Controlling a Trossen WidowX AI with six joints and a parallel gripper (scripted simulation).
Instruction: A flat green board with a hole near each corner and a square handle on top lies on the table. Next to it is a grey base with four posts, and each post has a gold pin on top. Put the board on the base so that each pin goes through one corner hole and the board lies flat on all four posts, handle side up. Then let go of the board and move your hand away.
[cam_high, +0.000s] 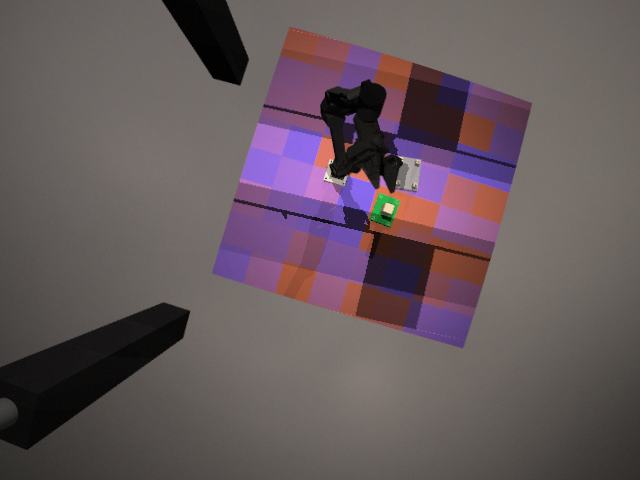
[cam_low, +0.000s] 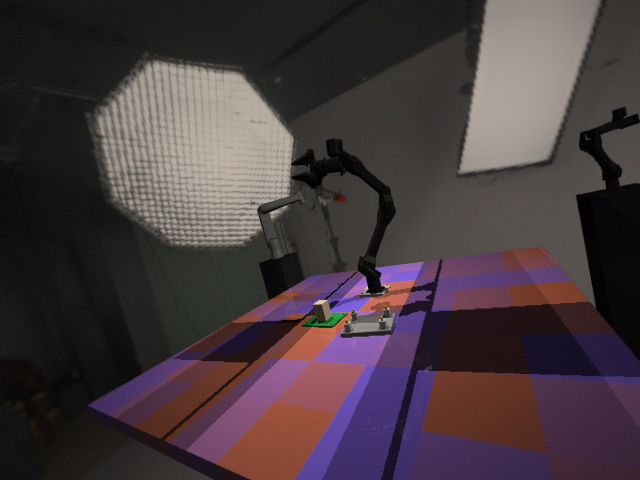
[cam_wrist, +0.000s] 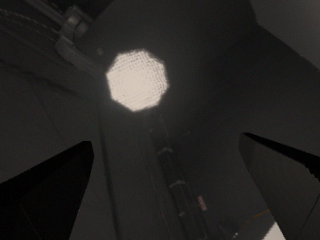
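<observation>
Now: gripper tip 580 mm above the green board, 140 mm short of it and 70 mm to the right of it. From my gripper tip the other things lie so: grey base 590 mm below, 270 mm to the left, 200 mm ahead.
</observation>
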